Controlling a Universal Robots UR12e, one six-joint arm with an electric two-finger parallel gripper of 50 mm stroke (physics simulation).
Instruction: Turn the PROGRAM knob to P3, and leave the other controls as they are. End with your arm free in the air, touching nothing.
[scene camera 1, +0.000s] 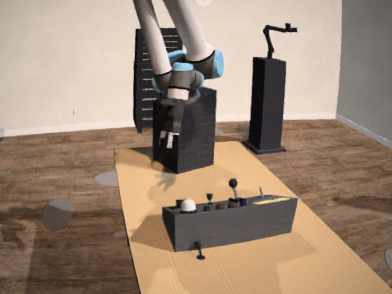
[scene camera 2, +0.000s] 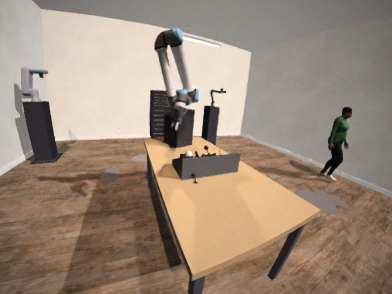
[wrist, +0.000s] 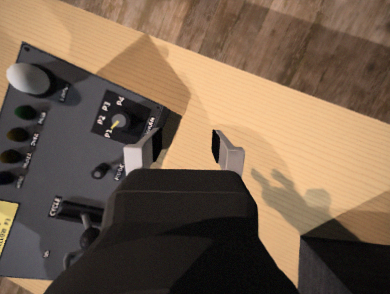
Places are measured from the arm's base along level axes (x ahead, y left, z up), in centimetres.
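Pixels of known places: gripper, fingertip midpoint: (scene camera 1: 165, 147) (scene camera 2: 174, 129) (wrist: 187, 139).
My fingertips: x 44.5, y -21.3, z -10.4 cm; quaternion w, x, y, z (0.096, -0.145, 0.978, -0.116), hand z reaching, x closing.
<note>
For each thing: its top centre in the pictures, then the offset to it from my fingertips. "spot": a spot on its surface instead.
- PROGRAM knob at its top centre: (wrist: 117, 120) dx +17.7, dy +1.9, dz -15.7 cm
- white dome button at a spot on its surface: (wrist: 29, 78) spot: dx +30.9, dy -0.3, dz -9.1 cm
- small MODE knob at its top centre: (wrist: 94, 173) dx +18.3, dy +13.9, dz -14.7 cm
- CYCLE lever with a black ball, top centre: (wrist: 83, 245) (scene camera 1: 233, 178) dx +14.1, dy +26.2, dz -11.8 cm
- small dark lever at a spot on its surface: (scene camera 1: 199, 250) spot: dx +42.0, dy +1.5, dz -25.4 cm
The PROGRAM knob (wrist: 119, 120) is a round grey knob on a black square plate near a corner of the dark control box (scene camera 1: 230, 225) (scene camera 2: 212, 166) (wrist: 72, 140). Its yellow pointer mark is turned toward the P1 label; P2, P3 and P4 are printed around it. In scene camera 1 the knob (scene camera 1: 180, 203) is a small dark shape behind the white dome. My gripper (scene camera 1: 167, 139) (scene camera 2: 176, 126) (wrist: 187, 139) is open with nothing between its fingers. It hangs in the air above the table, on the robot's side of the box, beside the knob in the wrist view.
On the box are a white dome button (scene camera 1: 188, 205) (wrist: 29, 78), several small buttons, a small MODE knob (wrist: 100, 170), and a CYCLE lever with a black ball (scene camera 1: 233, 183) (wrist: 90, 238). A small dark lever (scene camera 1: 199, 250) sticks out at the box's front. The black pedestal (scene camera 1: 195, 135) stands behind.
</note>
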